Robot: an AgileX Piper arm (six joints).
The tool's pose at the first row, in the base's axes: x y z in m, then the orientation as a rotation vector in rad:
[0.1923 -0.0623 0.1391 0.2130 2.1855 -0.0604]
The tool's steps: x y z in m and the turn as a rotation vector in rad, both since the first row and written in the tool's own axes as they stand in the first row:
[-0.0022 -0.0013 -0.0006 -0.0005 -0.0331 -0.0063]
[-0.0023 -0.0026 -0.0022 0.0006 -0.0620 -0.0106]
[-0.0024 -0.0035 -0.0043 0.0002 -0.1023 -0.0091]
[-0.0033 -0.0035 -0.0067 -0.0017 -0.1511 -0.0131]
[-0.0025 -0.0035 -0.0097 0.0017 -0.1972 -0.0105]
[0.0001 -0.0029 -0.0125 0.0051 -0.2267 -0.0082]
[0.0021 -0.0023 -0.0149 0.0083 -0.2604 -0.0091]
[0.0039 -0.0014 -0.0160 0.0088 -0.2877 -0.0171]
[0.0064 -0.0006 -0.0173 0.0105 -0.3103 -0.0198]
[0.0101 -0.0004 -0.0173 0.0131 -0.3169 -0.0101]
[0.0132 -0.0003 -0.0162 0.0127 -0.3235 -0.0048]
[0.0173 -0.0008 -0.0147 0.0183 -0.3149 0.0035]
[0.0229 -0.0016 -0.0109 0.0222 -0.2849 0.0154]
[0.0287 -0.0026 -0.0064 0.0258 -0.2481 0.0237]
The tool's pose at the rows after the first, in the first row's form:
[0.1928 -0.0638 0.1412 0.2035 2.1533 -0.0665]
[0.1914 -0.0649 0.1422 0.1974 2.1250 -0.0727]
[0.1896 -0.0655 0.1434 0.1959 2.0847 -0.0750]
[0.1882 -0.0654 0.1456 0.1871 2.0365 -0.0795]
[0.1853 -0.0649 0.1467 0.1884 1.9903 -0.0856]
[0.1817 -0.0636 0.1462 0.1905 1.9607 -0.0904]
[0.1787 -0.0625 0.1460 0.1888 1.9272 -0.0969]
[0.1770 -0.0612 0.1452 0.1788 1.9009 -0.1039]
[0.1747 -0.0599 0.1440 0.1753 1.8786 -0.1088]
[0.1726 -0.0593 0.1410 0.1861 1.8710 -0.1068]
[0.1717 -0.0589 0.1379 0.1909 1.8639 -0.1041]
[0.1705 -0.0590 0.1336 0.2030 1.8715 -0.1049]
[0.1702 -0.0596 0.1269 0.2197 1.9001 -0.1002]
[0.1703 -0.0603 0.1195 0.2332 1.9357 -0.0966]

